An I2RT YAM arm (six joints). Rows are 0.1 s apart.
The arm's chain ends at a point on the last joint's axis. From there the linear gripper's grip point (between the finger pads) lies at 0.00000 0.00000 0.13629 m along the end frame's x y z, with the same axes.
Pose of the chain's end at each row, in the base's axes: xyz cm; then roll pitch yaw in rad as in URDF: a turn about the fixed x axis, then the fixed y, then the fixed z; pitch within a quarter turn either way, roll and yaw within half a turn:
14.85 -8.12 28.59 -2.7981 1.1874 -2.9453
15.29 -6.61 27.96 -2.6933 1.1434 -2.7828
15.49 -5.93 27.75 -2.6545 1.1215 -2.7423
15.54 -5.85 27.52 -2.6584 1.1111 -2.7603
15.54 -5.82 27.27 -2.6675 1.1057 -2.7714
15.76 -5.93 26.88 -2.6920 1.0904 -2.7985
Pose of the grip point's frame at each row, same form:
27.42 -10.30 23.79 -2.7981 1.1874 -2.9453
27.83 -8.22 22.87 -2.6933 1.1434 -2.7828
27.97 -7.59 22.52 -2.6545 1.1215 -2.7423
27.94 -7.70 22.17 -2.6584 1.1111 -2.7603
27.89 -7.70 21.83 -2.6675 1.1057 -2.7714
28.00 -7.85 21.21 -2.6920 1.0904 -2.7985

